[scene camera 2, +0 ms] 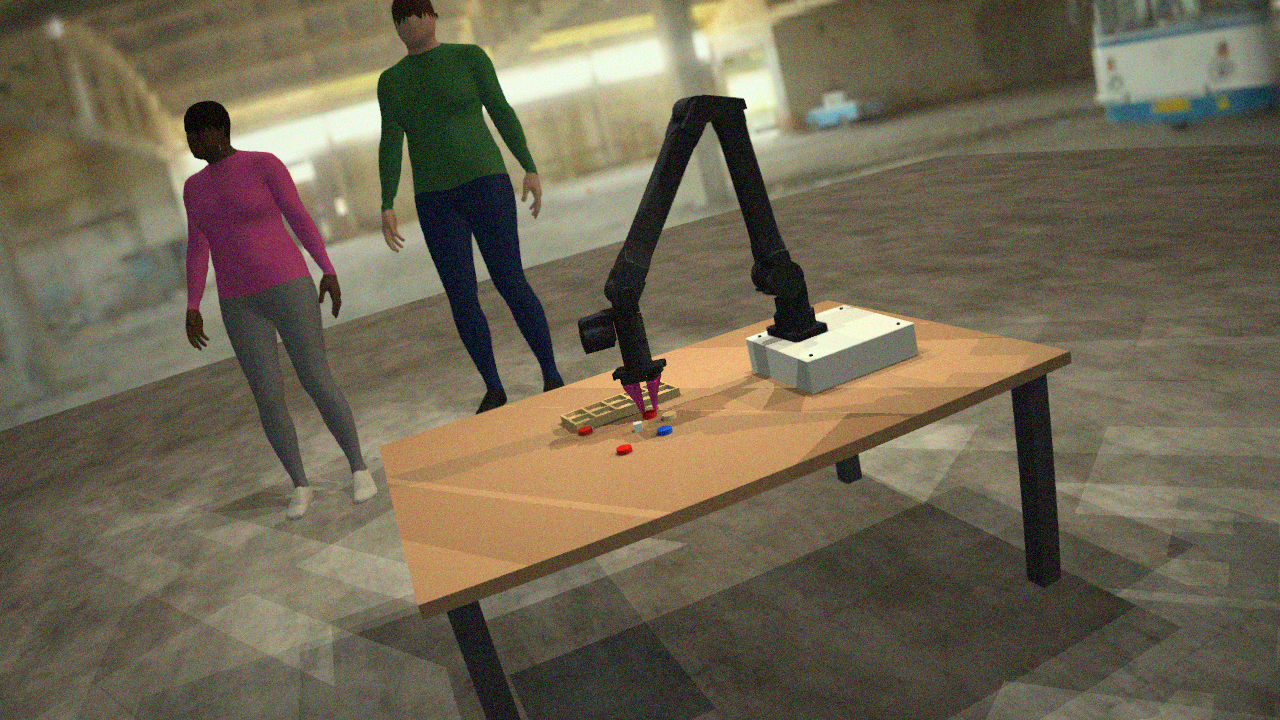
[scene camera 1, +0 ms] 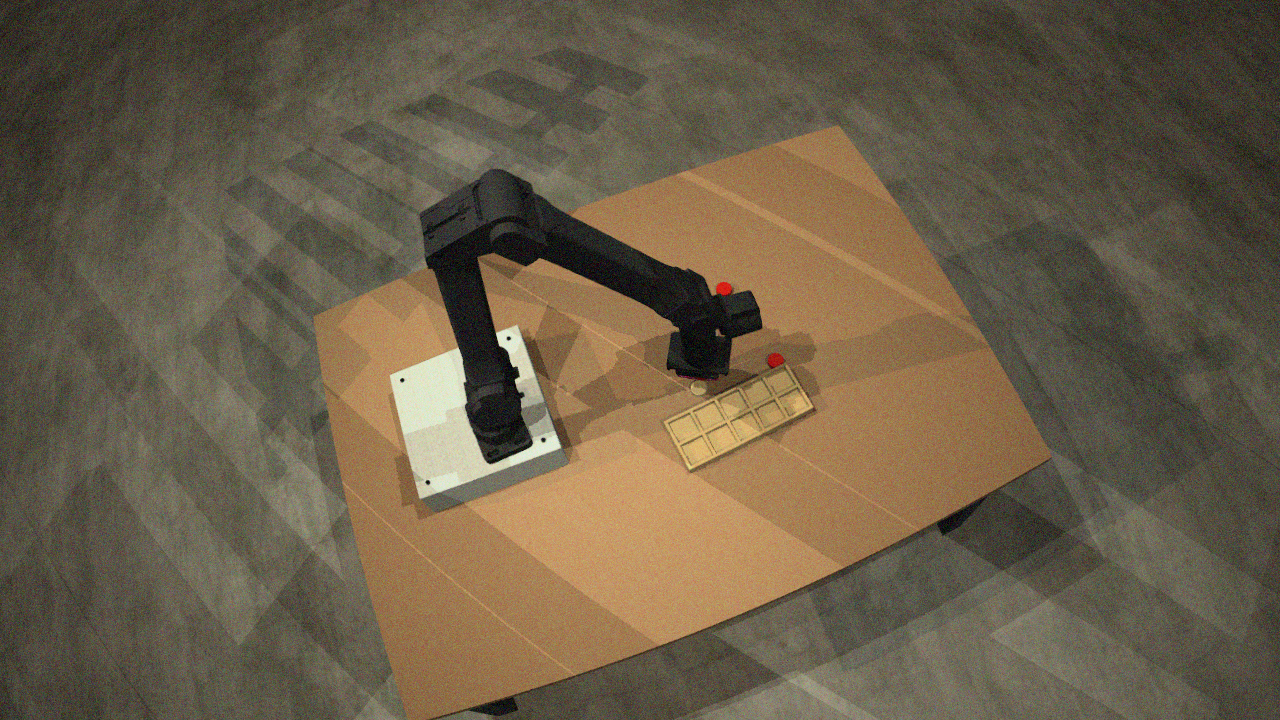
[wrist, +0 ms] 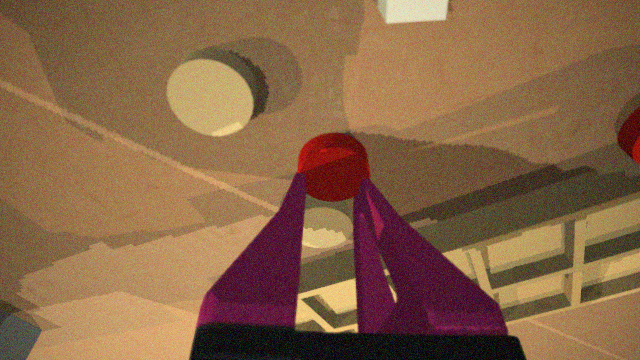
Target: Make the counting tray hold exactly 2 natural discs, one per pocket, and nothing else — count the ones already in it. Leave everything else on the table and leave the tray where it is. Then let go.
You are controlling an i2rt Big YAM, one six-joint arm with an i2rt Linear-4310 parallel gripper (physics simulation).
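The gripper (scene camera 2: 648, 411) (wrist: 333, 177) points down beside the tray, its magenta fingers shut on a red disc (scene camera 2: 650, 415) (wrist: 333, 160); whether the disc is off the table is unclear. One natural disc (scene camera 1: 698, 387) (wrist: 326, 227) lies near the tray, just past the red disc, partly hidden by it in the wrist view. Another natural disc (wrist: 210, 97) lies up and left of the fingertips in the wrist view. The counting tray (scene camera 1: 751, 439) (wrist: 500, 222) has two rows of pockets; no disc shows in them in scene camera 1.
A red disc (scene camera 1: 776, 360) (scene camera 2: 584, 430) (wrist: 631, 135) lies by the tray's far end. Another red disc (scene camera 1: 724, 288) (scene camera 2: 623, 449) lies farther off. A blue disc (scene camera 2: 664, 430) and a white cube (scene camera 2: 637, 427) (wrist: 414, 10) are near the gripper. The arm stands on a white base (scene camera 1: 438, 402).
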